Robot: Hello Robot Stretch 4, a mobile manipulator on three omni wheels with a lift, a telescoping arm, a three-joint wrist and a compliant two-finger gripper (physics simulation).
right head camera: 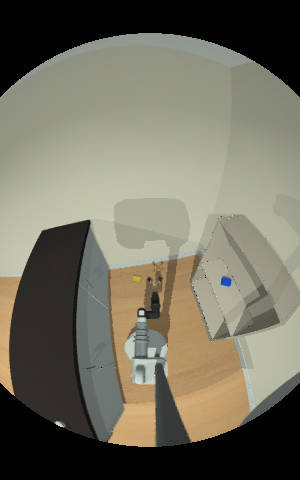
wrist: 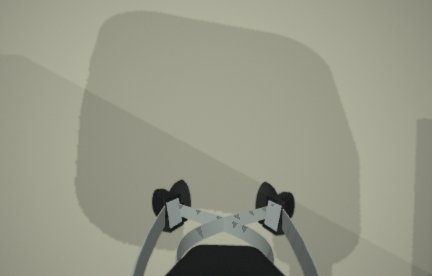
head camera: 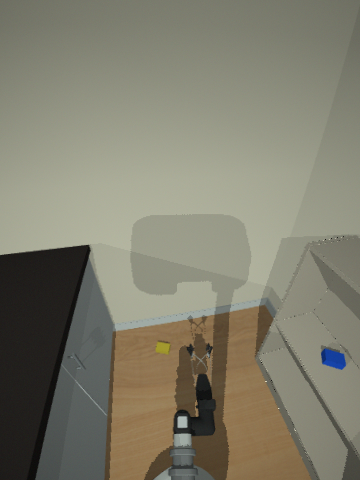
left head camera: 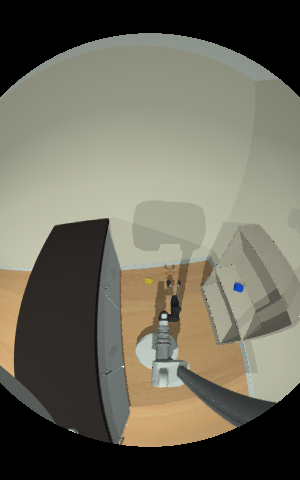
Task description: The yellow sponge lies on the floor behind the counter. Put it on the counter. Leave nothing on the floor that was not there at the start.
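Places are measured from the robot's base along level axes (x ahead, y left, z up), in metres.
Pixels of known places: gripper, between the fingertips: (right head camera: 154, 276) (wrist: 222, 197) (head camera: 199, 343) (left head camera: 173, 279).
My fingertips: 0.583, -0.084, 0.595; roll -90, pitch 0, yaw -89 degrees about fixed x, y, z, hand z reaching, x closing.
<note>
Behind a point stands the place of what it marks, as x, y, z.
The yellow sponge (head camera: 163, 347) @(0.857, 0.136, 0.017) (left head camera: 148, 281) @(0.843, 0.136, 0.017) (right head camera: 137, 278) @(0.851, 0.126, 0.018) lies on the wooden floor near the far wall, between the counter and the shelf unit. The counter (head camera: 37, 320) @(0.515, 0.532, 0.882) (left head camera: 65, 320) @(0.110, 0.518, 0.882) (right head camera: 47, 320) @(0.086, 0.526, 0.882) has a dark top and grey doors and stands at the left. My gripper (head camera: 200, 349) @(0.583, -0.084, 0.595) (left head camera: 174, 284) @(0.583, -0.084, 0.595) (right head camera: 155, 281) @(0.583, -0.084, 0.595) (wrist: 222, 197) @(0.583, -0.084, 0.595) is open and empty, its fingers pointing at the wall. In the head view it appears right of the sponge, above the floor. The sponge does not show in the wrist view.
A beige shelf unit (head camera: 295, 392) @(0.508, -0.706, 0.072) (left head camera: 228, 312) @(0.367, -0.858, 0.072) (right head camera: 216, 308) @(0.360, -0.809, 0.072) stands at the right, with a blue block (head camera: 333, 359) @(0.503, -0.730, 0.534) (left head camera: 238, 287) @(0.503, -0.733, 0.533) (right head camera: 226, 281) @(0.503, -0.740, 0.534) on a shelf. The far wall (head camera: 180, 150) @(1.131, -0.008, 1.332) (wrist: 220, 100) @(1.142, -0.071, 0.754) is close in front of the fingers. Door handles stick out from the counter's side. A small white object stands at the counter's near end.
</note>
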